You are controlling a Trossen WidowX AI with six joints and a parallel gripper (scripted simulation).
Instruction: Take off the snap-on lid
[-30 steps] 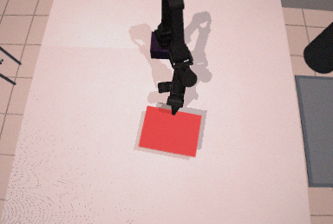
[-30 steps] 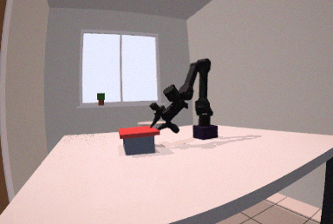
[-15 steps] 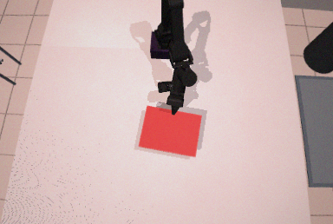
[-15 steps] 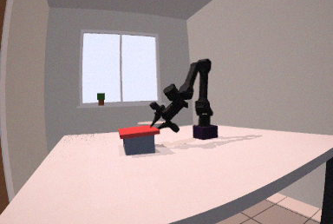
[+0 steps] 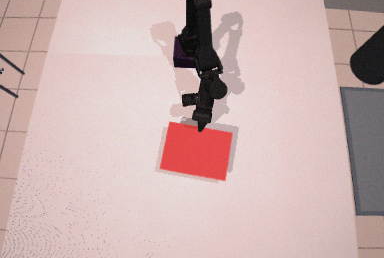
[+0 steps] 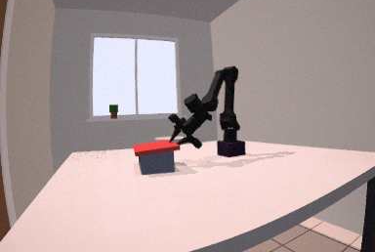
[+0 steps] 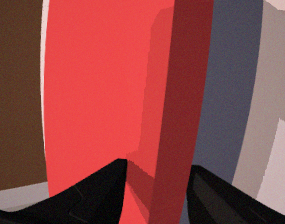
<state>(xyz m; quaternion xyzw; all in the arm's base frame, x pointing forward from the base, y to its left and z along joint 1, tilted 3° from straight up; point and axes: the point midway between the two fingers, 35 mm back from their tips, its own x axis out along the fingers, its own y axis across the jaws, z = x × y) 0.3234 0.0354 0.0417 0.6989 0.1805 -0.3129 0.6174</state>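
Now: the red lid 70 mm ahead of my gripper tip and 10 mm to the right of it. From my gripper tip the other things lie so: storage box (70 mm ahead, 10 mm to the right, 50 mm below).
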